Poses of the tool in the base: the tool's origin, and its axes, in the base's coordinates. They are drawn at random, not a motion.
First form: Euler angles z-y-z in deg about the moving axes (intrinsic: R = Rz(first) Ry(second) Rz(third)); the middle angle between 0 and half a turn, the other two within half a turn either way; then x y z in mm.
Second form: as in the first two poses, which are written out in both.
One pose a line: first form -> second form
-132.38 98.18 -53.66 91 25 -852 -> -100.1 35.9 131.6 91 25 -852
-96.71 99.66 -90.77 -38 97 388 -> -99.7 -0.8 173.4 -38 97 388
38.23 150.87 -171.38 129 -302 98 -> -175.2 -28.8 28.4 129 -302 98
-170.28 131.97 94.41 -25 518 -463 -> 132.1 -3.3 -83.2 -25 518 -463
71.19 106.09 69.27 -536 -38 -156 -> 107.1 19.9 167.2 -536 -38 -156
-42.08 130.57 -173.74 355 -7 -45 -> -172.7 -49.0 -51.7 355 -7 -45
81.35 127.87 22.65 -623 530 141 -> 153.7 46.8 -132.9 -623 530 141
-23.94 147.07 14.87 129 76 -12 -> 170.6 31.7 138.5 129 76 -12
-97.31 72.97 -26.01 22 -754 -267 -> -55.1 59.2 -156.3 22 -754 -267
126.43 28.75 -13.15 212 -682 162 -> -7.1 27.9 111.5 212 -682 162
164.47 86.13 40.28 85 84 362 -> 84.0 49.6 -110.1 85 84 362
